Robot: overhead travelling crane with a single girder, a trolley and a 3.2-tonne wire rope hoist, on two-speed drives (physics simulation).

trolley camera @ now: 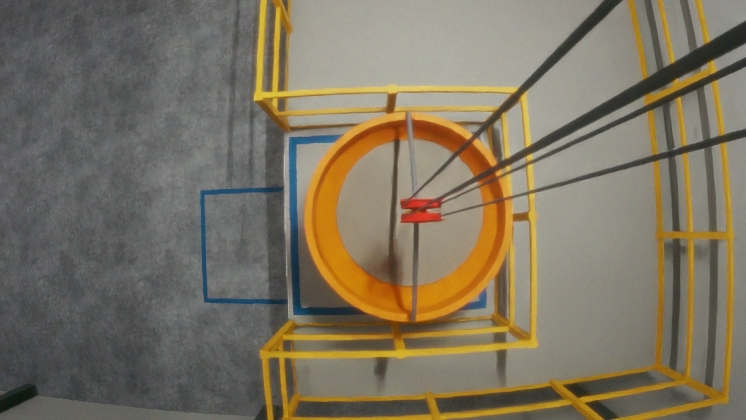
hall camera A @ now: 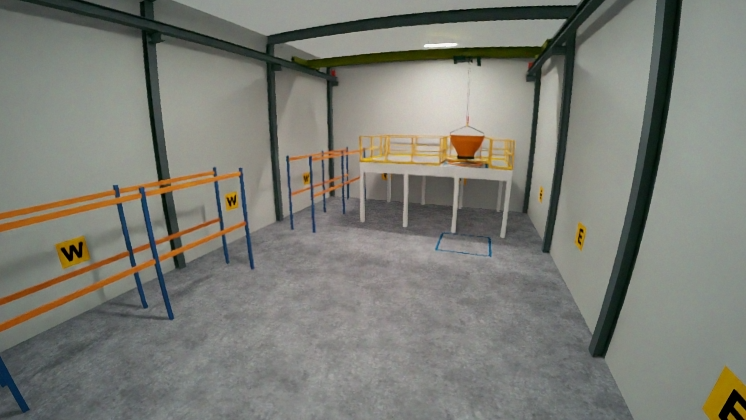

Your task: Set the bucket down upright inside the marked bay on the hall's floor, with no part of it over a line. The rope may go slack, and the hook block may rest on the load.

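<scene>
The orange bucket (hall camera A: 467, 146) (trolley camera: 324, 208) is upright and hangs by its bail from the red hook block (hall camera A: 467, 121) (trolley camera: 420, 216), which is my gripper, shut on the bucket. The bucket is inside the railed recess of the raised platform, seemingly a little above the deck; the exact gap cannot be told. In the trolley view its rim covers part of a blue square (trolley camera: 294, 224) on the deck and reaches the inner rail on the right. The marked bay (hall camera A: 463, 252) (trolley camera: 204, 245) is a blue outline on the hall's floor beside the platform; the deck hides part of it in the trolley view.
The white platform (hall camera A: 383, 168) (trolley camera: 589, 281) carries yellow railings (hall camera A: 400, 136) (trolley camera: 533, 281) around the recess, which is open towards the floor bay's side. Blue and orange racks (hall camera A: 147, 250) (hall camera A: 312, 193) stand along the W wall. A dark column (hall camera A: 561, 146) stands at the E wall.
</scene>
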